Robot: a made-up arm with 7 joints.
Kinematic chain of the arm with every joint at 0, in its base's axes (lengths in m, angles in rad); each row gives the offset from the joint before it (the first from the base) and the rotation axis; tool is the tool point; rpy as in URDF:
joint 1: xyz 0 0 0.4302 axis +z
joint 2: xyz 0 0 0 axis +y
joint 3: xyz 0 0 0.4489 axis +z
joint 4: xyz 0.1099 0 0 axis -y
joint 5: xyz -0.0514 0 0.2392 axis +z
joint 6: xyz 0 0 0 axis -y
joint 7: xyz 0.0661 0 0 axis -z
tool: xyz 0 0 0 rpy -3.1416 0 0
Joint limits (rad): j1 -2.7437..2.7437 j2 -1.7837..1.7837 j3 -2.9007..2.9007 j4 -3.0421..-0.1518 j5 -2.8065..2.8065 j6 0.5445..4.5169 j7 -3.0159..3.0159
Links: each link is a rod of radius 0.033 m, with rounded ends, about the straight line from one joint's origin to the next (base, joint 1, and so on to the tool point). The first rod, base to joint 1, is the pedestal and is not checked.
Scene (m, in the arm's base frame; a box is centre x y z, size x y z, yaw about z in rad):
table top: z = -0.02
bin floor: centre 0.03 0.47 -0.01 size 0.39 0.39 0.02 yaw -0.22
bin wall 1: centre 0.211 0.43 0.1 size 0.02 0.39 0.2 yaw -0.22
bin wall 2: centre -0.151 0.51 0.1 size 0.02 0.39 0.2 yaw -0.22
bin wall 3: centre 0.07 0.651 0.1 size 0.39 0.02 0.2 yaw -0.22
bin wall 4: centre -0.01 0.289 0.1 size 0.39 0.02 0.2 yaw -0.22
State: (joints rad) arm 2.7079 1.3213 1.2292 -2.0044 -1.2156 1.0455 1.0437
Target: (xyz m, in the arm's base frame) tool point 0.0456 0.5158 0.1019
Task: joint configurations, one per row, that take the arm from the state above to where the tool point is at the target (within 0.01 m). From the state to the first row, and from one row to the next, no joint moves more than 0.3 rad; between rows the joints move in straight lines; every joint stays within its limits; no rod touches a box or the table.
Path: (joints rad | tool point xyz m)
1: 2.4446 1.2395 1.0284 -2.0095 -1.2179 1.0112 1.0437 | -0.5237 0.0207 0.3281
2: 2.1812 1.1576 0.8275 -2.0145 -1.2202 0.9768 1.0437 | -0.4719 0.2121 0.3074
3: 1.9179 1.0758 0.6267 -2.0196 -1.2225 0.9425 1.0437 | -0.3485 0.3778 0.3025
4: 1.6546 0.9940 0.4259 -2.0246 -1.2248 0.9082 1.0437 | -0.1669 0.4867 0.3142
5: 1.3912 0.9121 0.2250 -2.0297 -1.2271 0.8739 1.0437 | 0.0456 0.5158 0.3420
6: 1.3958 1.1629 0.2102 -1.8533 -1.2575 0.9124 1.0437 | 0.0471 0.5303 0.2238
7: 1.4003 1.4137 0.1954 -1.6768 -1.2878 0.9509 1.0437 | 0.0456 0.5158 0.1019

